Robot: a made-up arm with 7 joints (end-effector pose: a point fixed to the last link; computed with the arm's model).
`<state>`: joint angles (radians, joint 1 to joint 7).
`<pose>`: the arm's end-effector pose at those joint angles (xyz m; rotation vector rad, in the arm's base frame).
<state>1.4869 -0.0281 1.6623 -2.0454 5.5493 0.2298 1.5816</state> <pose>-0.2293 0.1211 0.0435 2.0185 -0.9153 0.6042</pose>
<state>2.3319 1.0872 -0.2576 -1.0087 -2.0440 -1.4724 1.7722</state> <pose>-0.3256 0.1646 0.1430 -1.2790 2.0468 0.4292</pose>
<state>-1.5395 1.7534 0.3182 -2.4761 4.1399 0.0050 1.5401</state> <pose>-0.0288 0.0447 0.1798 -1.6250 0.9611 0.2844</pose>
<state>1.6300 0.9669 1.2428 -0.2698 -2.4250 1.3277 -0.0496</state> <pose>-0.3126 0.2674 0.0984 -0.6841 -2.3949 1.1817</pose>
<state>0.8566 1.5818 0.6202 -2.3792 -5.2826 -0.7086 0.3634</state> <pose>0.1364 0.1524 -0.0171 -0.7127 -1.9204 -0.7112</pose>
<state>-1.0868 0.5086 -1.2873 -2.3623 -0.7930 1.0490 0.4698</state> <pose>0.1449 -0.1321 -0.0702 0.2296 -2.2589 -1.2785</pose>
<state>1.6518 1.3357 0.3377 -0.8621 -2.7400 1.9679 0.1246</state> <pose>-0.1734 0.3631 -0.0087 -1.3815 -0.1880 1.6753</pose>
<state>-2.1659 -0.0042 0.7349 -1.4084 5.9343 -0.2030 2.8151</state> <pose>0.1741 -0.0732 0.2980 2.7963 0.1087 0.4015</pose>
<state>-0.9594 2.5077 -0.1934 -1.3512 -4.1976 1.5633 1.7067</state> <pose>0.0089 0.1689 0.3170 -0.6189 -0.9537 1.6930</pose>
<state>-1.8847 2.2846 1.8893 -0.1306 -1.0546 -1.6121 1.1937</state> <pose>-0.1639 0.3825 0.0728 -0.6988 1.7373 0.2121</pose>
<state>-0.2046 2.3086 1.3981 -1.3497 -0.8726 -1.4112 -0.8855</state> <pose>-0.0262 0.0817 0.3490 -1.4380 -0.5016 0.9593</pose>
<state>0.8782 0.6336 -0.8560 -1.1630 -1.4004 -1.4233 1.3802</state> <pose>-0.1930 0.0668 -0.3188 -1.6799 0.2145 -0.5780</pose>
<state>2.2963 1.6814 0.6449 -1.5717 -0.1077 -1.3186 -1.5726</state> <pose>-0.0649 0.3194 -0.0670 -0.0018 -1.2118 -2.7730</pose>
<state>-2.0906 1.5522 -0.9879 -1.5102 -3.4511 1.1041 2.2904</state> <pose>0.1687 0.0933 0.2807 -1.3233 0.6391 1.0468</pose>
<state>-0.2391 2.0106 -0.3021 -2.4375 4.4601 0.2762 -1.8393</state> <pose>0.1633 0.0999 0.0350 -1.1124 -0.9346 -0.0751</pose>
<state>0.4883 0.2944 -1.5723 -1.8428 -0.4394 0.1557 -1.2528</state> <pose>-0.0896 -0.1540 -0.2348 -0.1675 -1.7606 -2.1274</pose>
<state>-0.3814 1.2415 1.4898 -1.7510 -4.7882 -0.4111 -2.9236</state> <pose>0.0051 0.2761 0.1369 2.8400 -0.4163 1.0295</pose>
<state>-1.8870 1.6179 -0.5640 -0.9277 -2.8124 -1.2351 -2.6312</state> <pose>0.1389 0.2358 0.2890 0.6774 -1.5760 1.0057</pose>
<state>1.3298 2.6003 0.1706 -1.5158 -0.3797 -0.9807 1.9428</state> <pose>0.2391 0.2257 -0.0859 -0.3287 0.3892 -0.7170</pose>
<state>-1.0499 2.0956 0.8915 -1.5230 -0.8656 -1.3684 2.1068</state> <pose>-0.1151 0.1405 0.2862 0.8809 -1.9522 -1.6008</pose>
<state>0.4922 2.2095 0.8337 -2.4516 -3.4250 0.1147 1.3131</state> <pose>0.1656 0.0315 0.0919 -1.2215 0.0112 0.8137</pose>
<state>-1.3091 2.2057 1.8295 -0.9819 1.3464 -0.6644 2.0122</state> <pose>-0.2608 0.2681 0.1239 1.1581 0.3101 1.6161</pose>
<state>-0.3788 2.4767 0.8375 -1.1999 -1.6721 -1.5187 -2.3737</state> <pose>0.0126 0.0753 0.3672 0.1793 -1.5693 0.6098</pose>
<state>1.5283 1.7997 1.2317 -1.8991 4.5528 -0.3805 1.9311</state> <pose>0.1787 0.2231 0.0140 0.7804 -0.6151 -1.5219</pose>
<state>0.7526 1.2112 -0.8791 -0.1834 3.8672 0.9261 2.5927</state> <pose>-0.1849 0.3623 -0.1159 0.7076 0.0911 -1.2383</pose>
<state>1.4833 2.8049 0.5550 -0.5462 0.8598 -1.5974 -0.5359</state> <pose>0.3545 0.2206 0.0183 0.5305 -1.6662 -2.5418</pose>
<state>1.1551 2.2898 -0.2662 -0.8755 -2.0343 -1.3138 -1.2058</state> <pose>0.1482 0.3721 0.0294 2.0522 -0.6891 1.3975</pose>
